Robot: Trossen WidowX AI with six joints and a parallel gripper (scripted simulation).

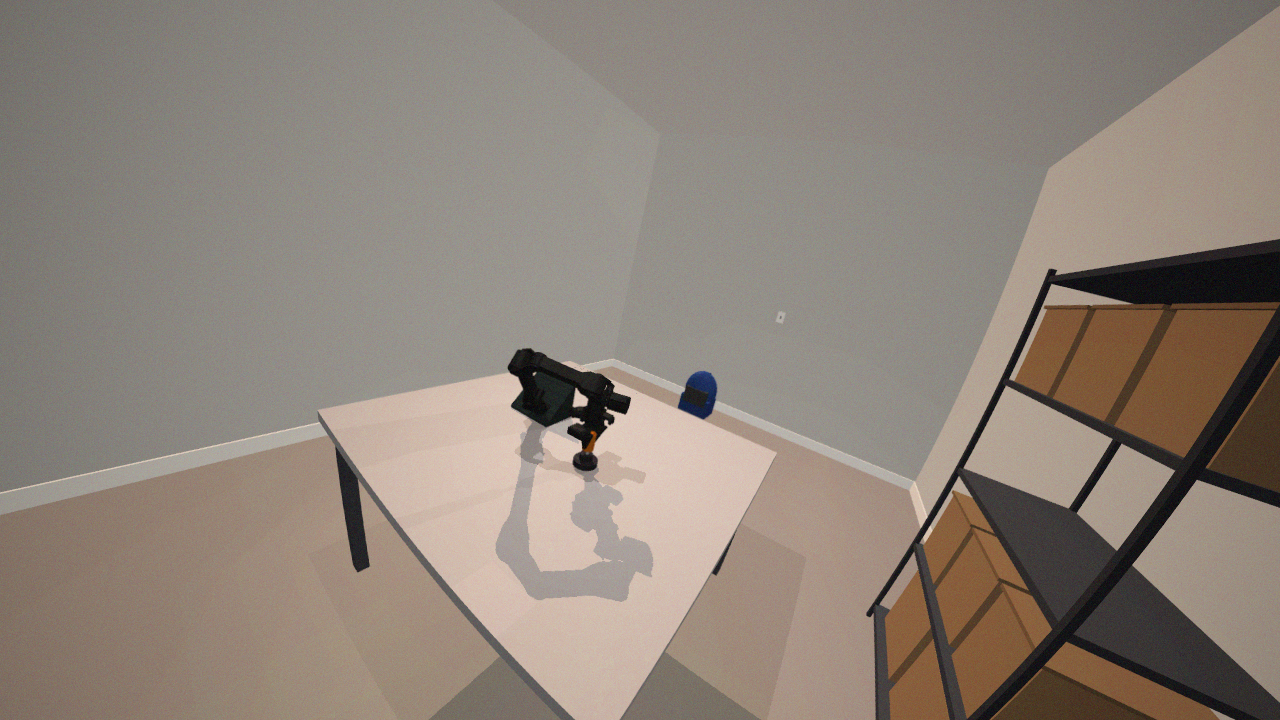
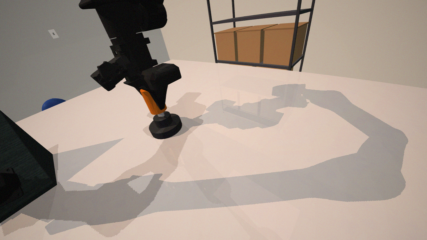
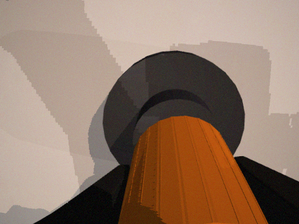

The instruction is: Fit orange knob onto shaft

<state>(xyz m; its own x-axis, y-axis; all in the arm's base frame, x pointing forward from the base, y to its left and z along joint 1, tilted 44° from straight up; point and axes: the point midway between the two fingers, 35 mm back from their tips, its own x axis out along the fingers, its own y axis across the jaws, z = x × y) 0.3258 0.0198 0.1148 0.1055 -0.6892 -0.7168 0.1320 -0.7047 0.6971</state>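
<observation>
Right now my gripper tip is 30 mm below the orange knob. Also, from my gripper tip: round black pedestal (40 mm below).
</observation>
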